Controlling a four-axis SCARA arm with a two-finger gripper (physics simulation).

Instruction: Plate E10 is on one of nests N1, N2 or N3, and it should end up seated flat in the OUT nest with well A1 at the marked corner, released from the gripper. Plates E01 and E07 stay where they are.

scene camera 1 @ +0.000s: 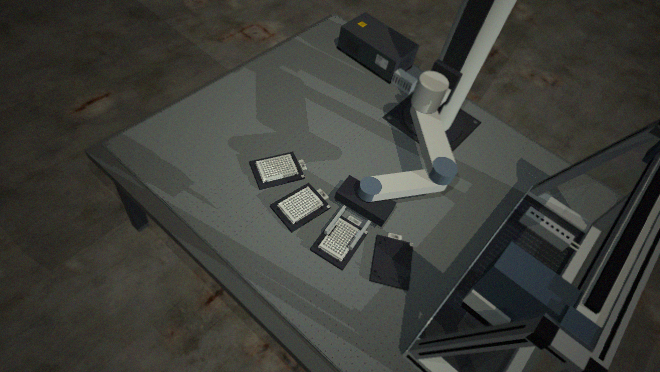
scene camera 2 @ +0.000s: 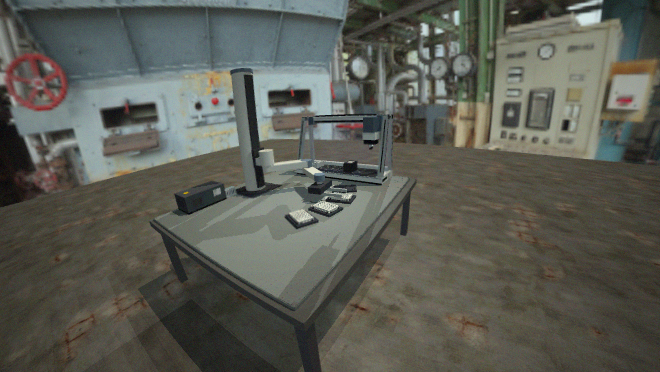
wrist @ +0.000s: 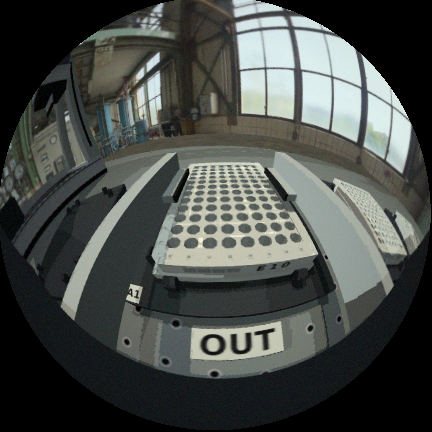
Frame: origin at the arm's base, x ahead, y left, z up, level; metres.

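Where they show: gripper, fingertip midpoint: (scene camera 1: pixel 337 240) (scene camera 2: pixel 344 193) (wrist: pixel 226 159); arm's base, link origin: (scene camera 2: pixel 256 190).
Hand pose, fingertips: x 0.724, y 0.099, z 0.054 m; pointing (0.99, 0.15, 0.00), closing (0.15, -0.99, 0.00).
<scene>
Things, the pixels of their centre, and the offset from my fingertips. "pt": a spot on its surface instead.
- Plate E10, body centre: (wrist: pixel 229 195) (scene camera 1: pixel 340 238) (scene camera 2: pixel 341 196) 0.021 m back, 0.004 m right, 0.022 m down
- dark OUT nest, body centre: (wrist: pixel 228 204) (scene camera 1: pixel 339 240) (scene camera 2: pixel 341 197) 0.021 m back, 0.004 m right, 0.031 m down
- empty dark nest, body centre: (wrist: pixel 73 230) (scene camera 1: pixel 392 261) (scene camera 2: pixel 344 188) 0.085 m back, 0.162 m left, 0.031 m down
- dark control box, surface spot: (scene camera 1: pixel 377 45) pt 0.783 m back, 0.466 m right, 0.073 m up
Plate E10 (scene camera 1: pixel 339 243) (wrist: pixel 227 217), white with round wells, lies on the dark OUT nest (scene camera 1: pixel 342 265) (wrist: pixel 235 301), within its corner locators. It looks about level; full seating cannot be confirmed. The A1 tag is at the nest's front left corner in the wrist view; the plate's own well letters are unreadable. My gripper (scene camera 1: pixel 339 240) (wrist: pixel 226 159) is open and low over the nest, one finger along each long side of E10, with narrow gaps beside the pads. Two other white plates (scene camera 1: pixel 301 205) (scene camera 1: pixel 276 168) sit on neighbouring nests; their labels are unreadable.
An empty dark nest (scene camera 1: pixel 392 265) (wrist: pixel 82 225) lies on the other side of OUT. Beyond it stands a gantry machine (scene camera 1: pixel 517 327) (scene camera 2: pixel 340 118). A dark control box (scene camera 1: pixel 377 45) (scene camera 2: pixel 200 197) is near the arm's column (scene camera 2: pixel 243 130).
</scene>
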